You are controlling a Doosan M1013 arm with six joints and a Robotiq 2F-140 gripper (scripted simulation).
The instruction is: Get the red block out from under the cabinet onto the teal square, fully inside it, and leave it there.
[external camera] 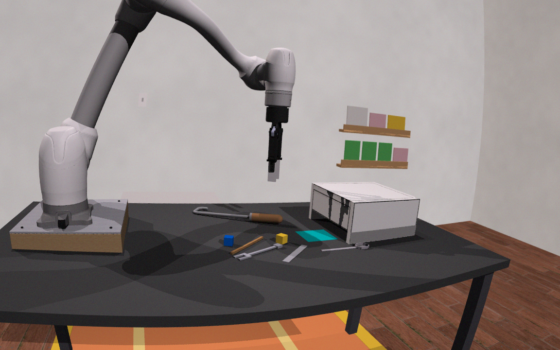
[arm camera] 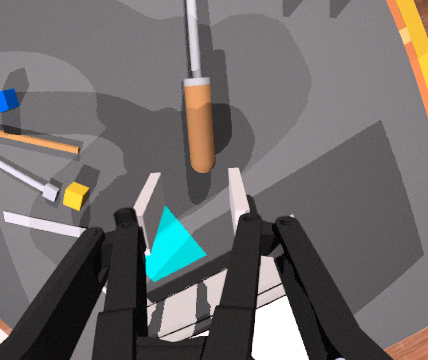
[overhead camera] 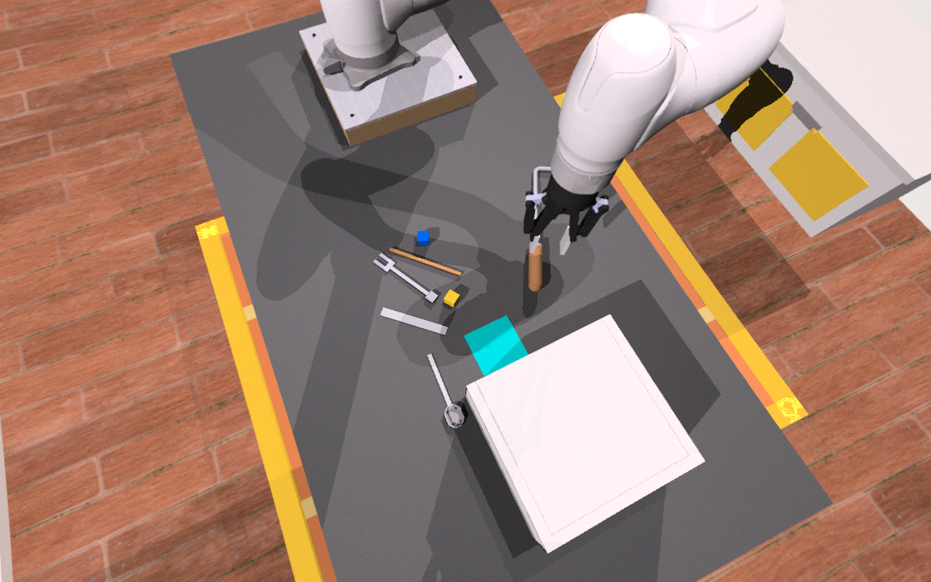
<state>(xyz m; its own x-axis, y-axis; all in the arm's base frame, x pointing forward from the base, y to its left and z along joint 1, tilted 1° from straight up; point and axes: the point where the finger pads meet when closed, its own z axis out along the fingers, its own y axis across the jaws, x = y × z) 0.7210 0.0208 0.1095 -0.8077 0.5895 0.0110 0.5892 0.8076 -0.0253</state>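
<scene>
Right now my hand is 90 mm past the hook tool, 110 mm to the right of it and 170 mm above it. Round my hand: wooden stick: 160 mm behind, 190 mm to the right, 180 mm below; then yellow block: 50 mm behind, 190 mm to the right, 170 mm below; then teal square: 90 mm ahead, 160 mm to the right, 190 mm below.
</scene>
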